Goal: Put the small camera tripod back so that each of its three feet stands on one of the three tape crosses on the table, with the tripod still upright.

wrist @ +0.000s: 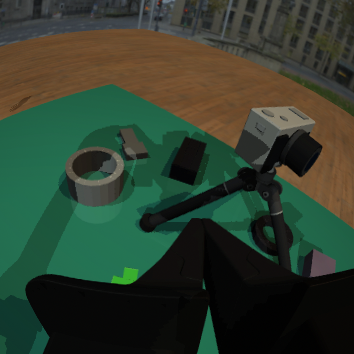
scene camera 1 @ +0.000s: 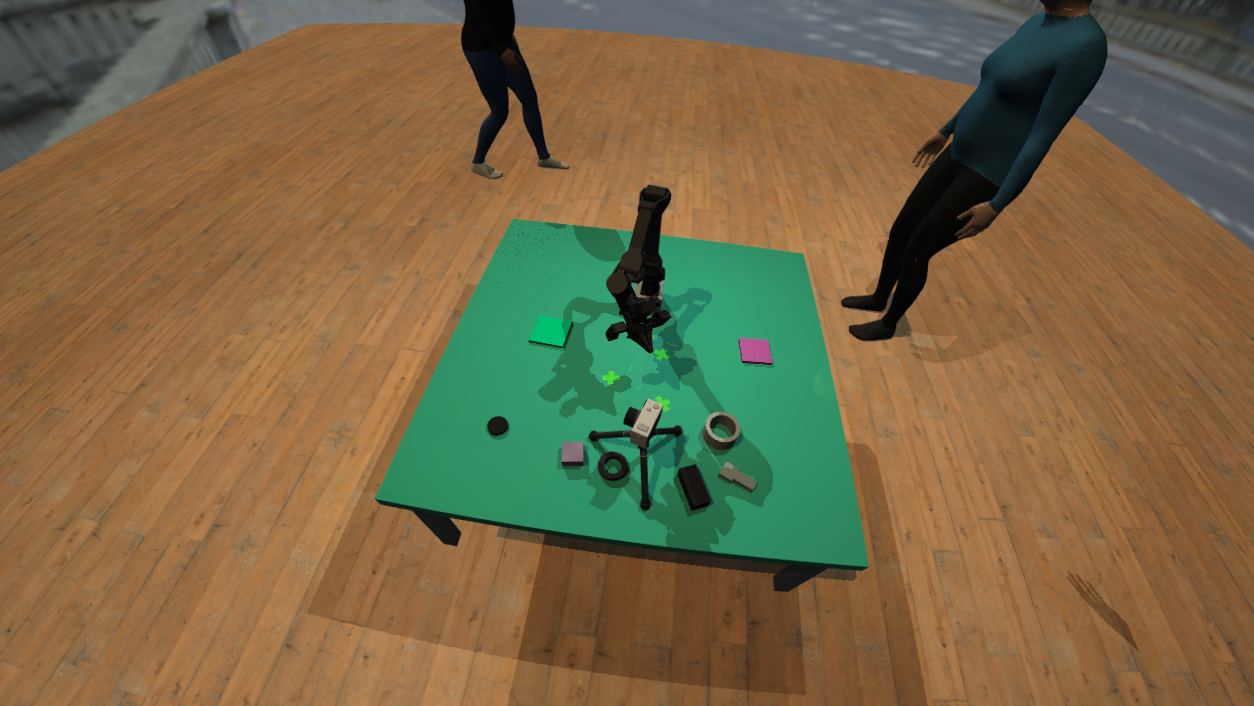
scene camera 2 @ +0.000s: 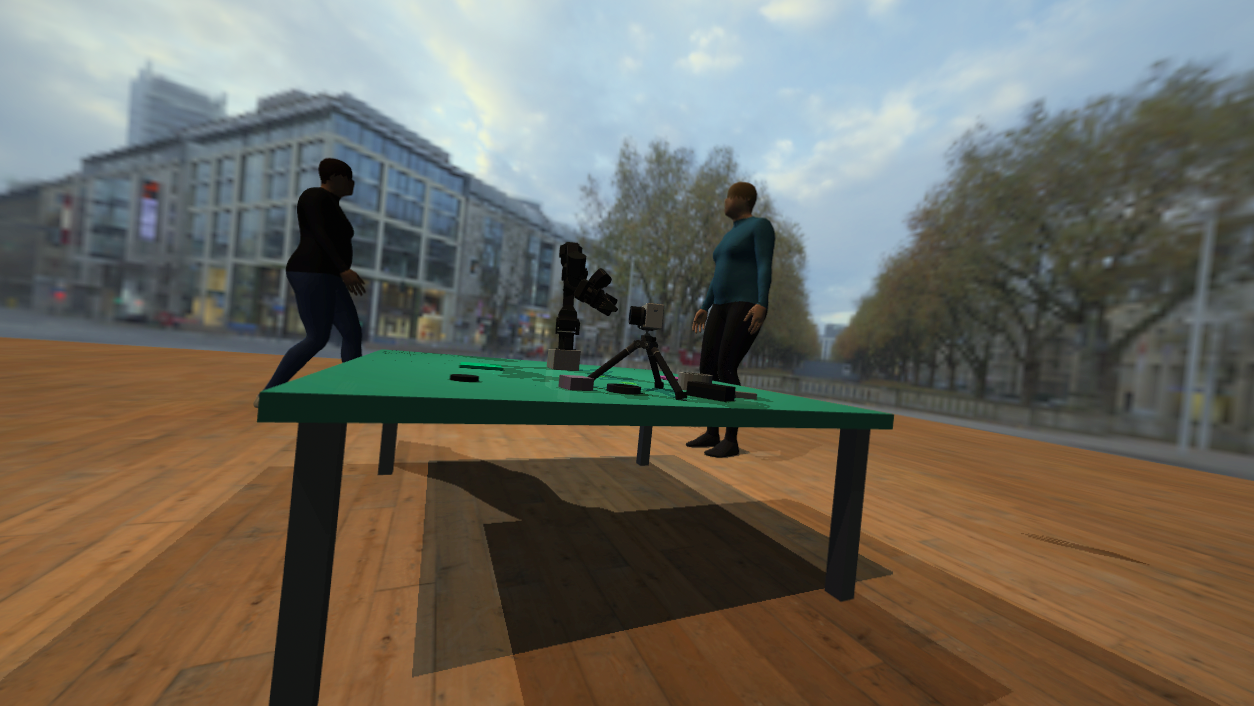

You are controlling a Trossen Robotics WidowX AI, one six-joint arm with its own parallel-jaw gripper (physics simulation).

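Places are measured from the arm's base along level axes (x ahead, y down, z left), in metres.
Pixels of known places: gripper, between the fingertips: (wrist: pixel 199 226) (scene camera 1: pixel 651 352) (scene camera 2: pixel 616 310); arm's base, origin of its link: (scene camera 1: pixel 650 289) (scene camera 2: pixel 565 349).
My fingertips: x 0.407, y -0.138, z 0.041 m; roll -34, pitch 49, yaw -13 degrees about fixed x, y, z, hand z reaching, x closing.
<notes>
For each thing: its top centre in the pictures, then the offset to it from my fingertips. Level surfaces: height alone.
- green table, height of its surface: dy +0.213 m
- grey tape ring, centre of its top: (wrist: pixel 93 163) (scene camera 1: pixel 722 426) (scene camera 2: pixel 695 373) dx +0.091, dy +0.165, dz +0.234 m
- black block, centre of its top: (wrist: pixel 190 151) (scene camera 2: pixel 711 384) (scene camera 1: pixel 694 484) dx +0.275, dy +0.178, dz +0.168 m
- grey piece, centre of its top: (wrist: pixel 130 139) (scene camera 2: pixel 737 391) (scene camera 1: pixel 739 476) dx +0.222, dy +0.198, dz +0.290 m
- black ring, centre of its top: (wrist: pixel 274 231) (scene camera 2: pixel 624 385) (scene camera 1: pixel 612 464) dx +0.248, dy +0.198, dz -0.056 m
- purple block, centre of its top: (wrist: pixel 323 266) (scene camera 2: pixel 576 376) (scene camera 1: pixel 572 451) dx +0.236, dy +0.185, dz -0.170 m
- black disc, centre of its top: (scene camera 2: pixel 464 375) (scene camera 1: pixel 497 424) dx +0.187, dy +0.203, dz -0.406 m
- green card, centre of its top: (scene camera 2: pixel 481 364) (scene camera 1: pixel 550 330) dx -0.203, dy +0.204, dz -0.352 m
- magenta card, centre of its top: (scene camera 1: pixel 755 350) dx -0.257, dy +0.204, dz +0.349 m
The small black tripod (scene camera 1: pixel 643 448) (scene camera 2: pixel 651 359) (wrist: pixel 197 203) stands upright near the table's front edge, with a grey camera (scene camera 1: pixel 645 419) (scene camera 2: pixel 652 317) (wrist: pixel 271 135) on top. Three green tape crosses (scene camera 1: pixel 610 378) (scene camera 1: pixel 661 355) (scene camera 1: pixel 662 404) lie behind it; one cross shows in the wrist view (wrist: pixel 126 275). One tripod foot stands close to the nearest cross, the other two feet are off the crosses. My gripper (scene camera 1: pixel 643 341) (scene camera 2: pixel 606 297) (wrist: pixel 199 226) is shut and empty. It hangs above the crosses, behind the tripod and apart from it.
Around the tripod on the green table (scene camera 1: pixel 764 518) lie a grey tape ring (scene camera 1: pixel 721 429) (wrist: pixel 95 175), a black block (scene camera 1: pixel 694 486) (wrist: pixel 187 159), a grey piece (scene camera 1: pixel 738 476), a black ring (scene camera 1: pixel 613 467) and a purple block (scene camera 1: pixel 573 453). A black disc (scene camera 1: pixel 497 425), green card (scene camera 1: pixel 550 331) and magenta card (scene camera 1: pixel 755 350) lie farther off. Two people stand nearby.
</notes>
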